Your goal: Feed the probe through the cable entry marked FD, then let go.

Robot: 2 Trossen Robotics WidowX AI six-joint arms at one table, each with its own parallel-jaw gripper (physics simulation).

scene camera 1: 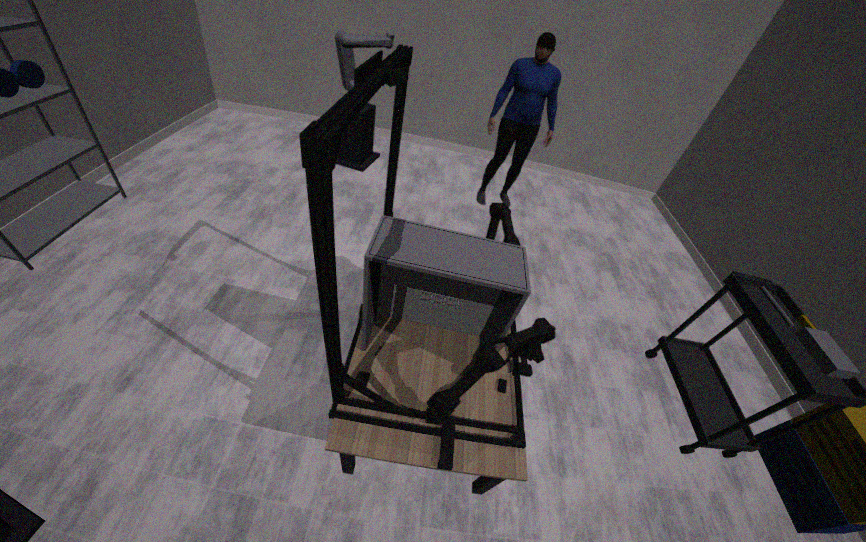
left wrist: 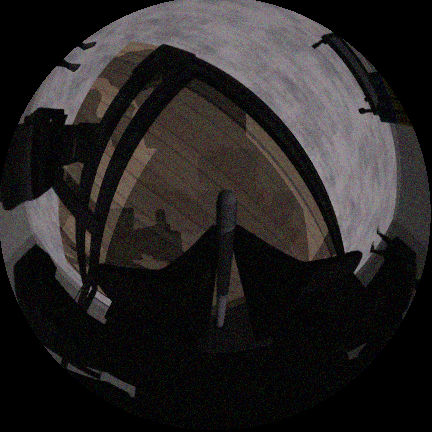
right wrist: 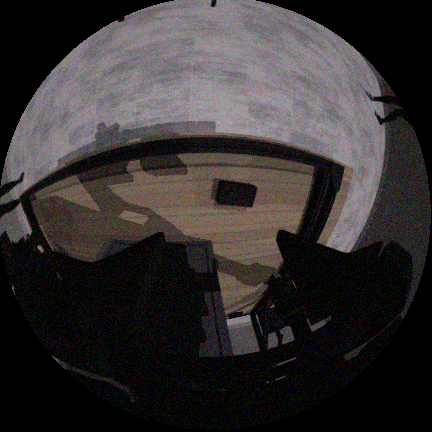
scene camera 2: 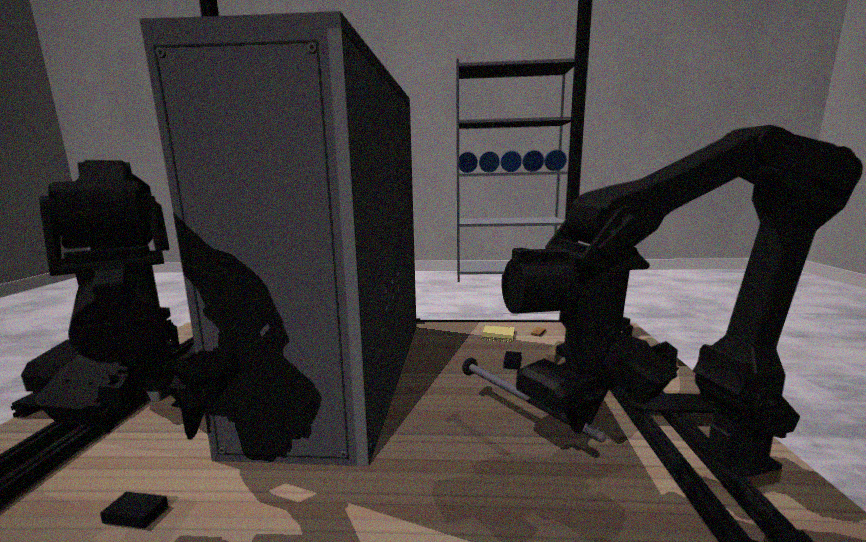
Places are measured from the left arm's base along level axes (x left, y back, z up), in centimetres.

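Pixels of known places: left gripper, fingertip midpoint: (left wrist: 224, 230) (scene camera 2: 580, 429); right gripper, fingertip midpoint: (scene camera 1: 511, 365) (right wrist: 222, 237) (scene camera 2: 151, 433); left arm's base at its link origin: (left wrist: 84, 142) (right wrist: 35, 237) (scene camera 2: 738, 456); right arm's base at its link origin: (scene camera 1: 434, 415) (right wrist: 279, 281) (scene camera 2: 154, 382).
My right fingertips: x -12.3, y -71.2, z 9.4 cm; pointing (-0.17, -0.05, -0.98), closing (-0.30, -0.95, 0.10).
Ahead of a thing's pixels: the offset from my right fingertips to its top centre.
The probe @(dz -0.1, dx +2.9, dy +45.1 cm) (scene camera 2: 501, 381) (left wrist: 226, 209) is a thin grey rod with a dark round end. My left gripper (scene camera 2: 576, 420) (left wrist: 224, 230) is shut on it, holding it slanted a little above the table, its shadow below. The tall grey cabinet @(dz +45.1, dx -30.9, dy +22.6 cm) (scene camera 2: 255, 147) (scene camera 1: 447, 255) stands apart from the probe, farther to the left in scene camera 2. Faint markings show on its dark side face in scene camera 2, too small to read; I cannot tell which entry is FD. My right gripper (scene camera 1: 531, 359) (scene camera 2: 191, 412) (right wrist: 222, 237) is open and empty, near the cabinet's end panel.
A black block @(dz -9.9, dx -2.0, dy -3.7 cm) (scene camera 1: 501, 385) (scene camera 2: 134, 509) (right wrist: 236, 193) lies on the table near the right arm. A yellow block @(dz -10.2, dx -40.2, dy +60.5 cm) (scene camera 2: 498, 332), an orange piece @(dz -10.6, dx -38.6, dy +70.6 cm) (scene camera 2: 538, 331) and a small black block @(dz -9.9, dx -25.0, dy +56.9 cm) (scene camera 2: 512, 359) lie beyond the probe. Black rails (scene camera 2: 689, 482) run along the table.
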